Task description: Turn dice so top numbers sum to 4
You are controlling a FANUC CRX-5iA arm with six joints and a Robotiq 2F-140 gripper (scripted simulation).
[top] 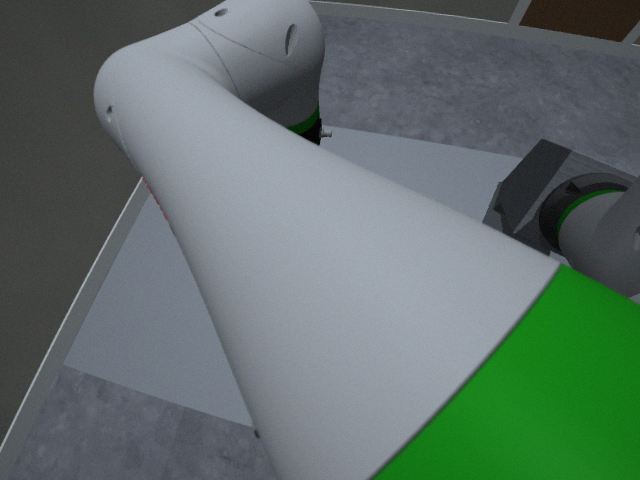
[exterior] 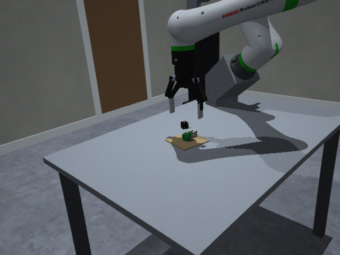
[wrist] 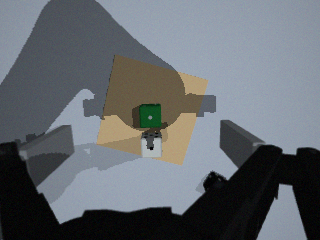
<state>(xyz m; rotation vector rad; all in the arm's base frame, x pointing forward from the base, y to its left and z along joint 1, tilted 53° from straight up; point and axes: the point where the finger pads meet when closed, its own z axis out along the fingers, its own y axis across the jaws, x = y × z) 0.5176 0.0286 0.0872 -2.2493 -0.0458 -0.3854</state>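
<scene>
The black die is 120 mm to the right of my hand, 110 mm below it and 100 mm behind it. From my hand the other things lie so: tan mat (130 mm below); white die (110 mm below, 40 mm behind, 10 mm to the right); green die (110 mm below).
</scene>
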